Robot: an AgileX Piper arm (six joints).
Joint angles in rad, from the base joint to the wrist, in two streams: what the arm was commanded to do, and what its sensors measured. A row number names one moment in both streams.
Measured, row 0:
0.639 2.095 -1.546 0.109 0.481 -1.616
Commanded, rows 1 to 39:
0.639 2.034 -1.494 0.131 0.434 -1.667
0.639 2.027 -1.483 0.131 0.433 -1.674
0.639 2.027 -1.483 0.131 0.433 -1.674
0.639 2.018 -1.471 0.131 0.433 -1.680
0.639 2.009 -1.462 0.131 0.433 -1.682
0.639 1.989 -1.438 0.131 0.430 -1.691
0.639 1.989 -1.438 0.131 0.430 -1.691
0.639 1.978 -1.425 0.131 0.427 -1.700
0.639 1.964 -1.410 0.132 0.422 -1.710
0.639 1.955 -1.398 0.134 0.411 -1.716
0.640 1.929 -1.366 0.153 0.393 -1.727
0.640 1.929 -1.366 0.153 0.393 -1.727
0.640 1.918 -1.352 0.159 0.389 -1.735
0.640 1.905 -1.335 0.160 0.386 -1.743
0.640 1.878 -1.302 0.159 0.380 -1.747
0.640 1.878 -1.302 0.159 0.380 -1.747
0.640 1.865 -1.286 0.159 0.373 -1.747
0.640 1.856 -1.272 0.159 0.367 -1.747
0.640 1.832 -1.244 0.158 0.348 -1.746
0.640 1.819 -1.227 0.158 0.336 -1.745
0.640 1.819 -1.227 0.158 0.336 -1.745
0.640 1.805 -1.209 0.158 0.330 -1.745
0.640 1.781 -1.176 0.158 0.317 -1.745
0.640 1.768 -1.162 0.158 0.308 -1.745
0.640 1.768 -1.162 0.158 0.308 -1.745
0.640 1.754 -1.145 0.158 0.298 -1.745
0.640 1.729 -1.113 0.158 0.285 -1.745
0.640 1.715 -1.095 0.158 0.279 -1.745
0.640 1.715 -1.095 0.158 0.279 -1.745
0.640 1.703 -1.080 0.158 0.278 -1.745
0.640 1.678 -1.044 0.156 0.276 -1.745
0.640 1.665 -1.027 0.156 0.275 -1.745
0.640 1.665 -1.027 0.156 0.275 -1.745
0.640 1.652 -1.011 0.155 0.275 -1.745
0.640 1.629 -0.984 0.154 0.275 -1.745
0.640 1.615 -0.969 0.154 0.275 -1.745
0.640 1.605 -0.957 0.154 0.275 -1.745
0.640 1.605 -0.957 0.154 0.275 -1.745
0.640 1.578 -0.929 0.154 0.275 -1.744
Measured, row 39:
0.646 1.624 -0.956 0.155 0.308 -1.747
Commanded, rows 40 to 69:
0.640 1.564 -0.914 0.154 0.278 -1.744
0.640 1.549 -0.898 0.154 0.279 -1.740
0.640 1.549 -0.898 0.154 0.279 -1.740
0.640 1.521 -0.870 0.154 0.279 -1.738
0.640 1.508 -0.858 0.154 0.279 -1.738
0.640 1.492 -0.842 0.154 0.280 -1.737
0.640 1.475 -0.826 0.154 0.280 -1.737
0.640 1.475 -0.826 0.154 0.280 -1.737
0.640 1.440 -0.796 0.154 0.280 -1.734
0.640 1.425 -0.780 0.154 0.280 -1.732
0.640 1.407 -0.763 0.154 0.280 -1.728
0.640 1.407 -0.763 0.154 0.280 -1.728
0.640 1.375 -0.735 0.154 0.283 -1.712
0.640 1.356 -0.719 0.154 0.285 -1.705
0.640 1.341 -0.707 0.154 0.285 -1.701
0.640 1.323 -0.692 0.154 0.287 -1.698
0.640 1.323 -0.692 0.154 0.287 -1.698
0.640 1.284 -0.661 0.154 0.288 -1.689
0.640 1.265 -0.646 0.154 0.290 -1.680
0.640 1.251 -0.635 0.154 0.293 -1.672
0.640 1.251 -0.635 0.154 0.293 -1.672
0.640 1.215 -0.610 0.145 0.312 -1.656
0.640 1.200 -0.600 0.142 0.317 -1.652
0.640 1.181 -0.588 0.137 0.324 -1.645
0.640 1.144 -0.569 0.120 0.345 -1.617
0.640 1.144 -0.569 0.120 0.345 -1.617
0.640 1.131 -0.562 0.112 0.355 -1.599
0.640 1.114 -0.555 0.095 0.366 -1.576
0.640 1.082 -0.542 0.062 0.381 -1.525
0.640 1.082 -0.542 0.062 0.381 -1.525
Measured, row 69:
0.646 1.132 -0.554 0.103 0.380 -1.590
